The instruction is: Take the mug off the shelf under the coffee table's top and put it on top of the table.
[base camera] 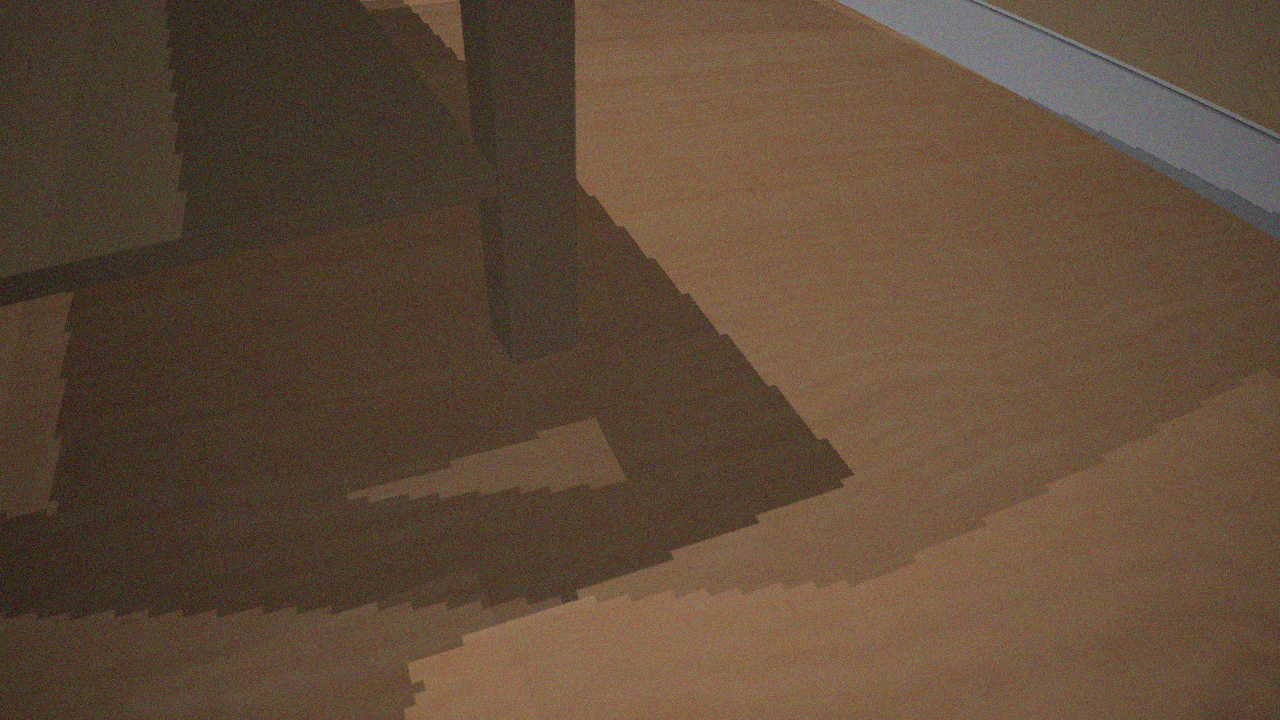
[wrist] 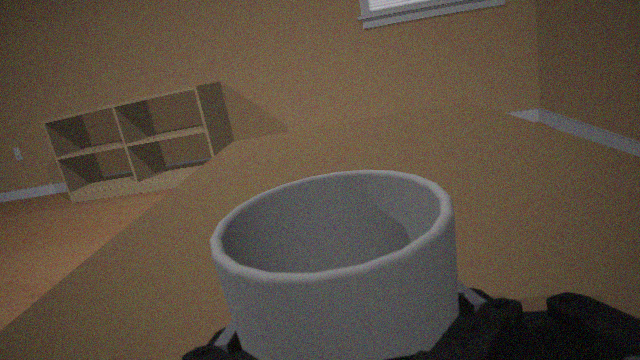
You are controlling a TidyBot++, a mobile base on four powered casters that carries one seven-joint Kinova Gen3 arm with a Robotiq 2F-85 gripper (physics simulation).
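Frame: origin at the arm's base, x ahead, y left, z up, level; centimetres.
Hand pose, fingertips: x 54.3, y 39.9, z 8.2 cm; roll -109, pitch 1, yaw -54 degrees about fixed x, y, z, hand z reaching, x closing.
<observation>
Each offset is from my fingertips to the top centre of the thing. "*": to the spot under its first point. Level surfaces: height alone.
The light grey mug {* dx -4.4, dy -3.2, dz +4.6 cm} (wrist: pixel 345 310) stands upright, its open rim facing up, in the lower middle of the wrist view. My gripper (wrist: pixel 349 320) is shut on the mug, with a fingertip on either side of it. The coffee table's top {* dx +2.6, dy +23.7, dz -2.9 cm} (wrist: pixel 140 260) spreads under and beyond the mug in the wrist view. The mug's base is hidden, so I cannot tell whether it touches the top. In the base view, the table's leg {* dx -1.4, dy -32.2, dz -33.9 cm} (base camera: pixel 537 179) stands upright and part of its lower shelf {* dx -1.7, dy -2.6, dz -32.9 cm} (base camera: pixel 80 143) shows at the left. The mug and gripper do not show in the base view.
A low wooden cubby shelf (wrist: pixel 215 117) stands by the far wall at the left of the wrist view. The table's left edge runs diagonally beside the wooden floor {dz -47.9 cm} (wrist: pixel 55 235) (base camera: pixel 895 223). A white baseboard (base camera: pixel 1118 107) runs along the wall at the base view's upper right.
</observation>
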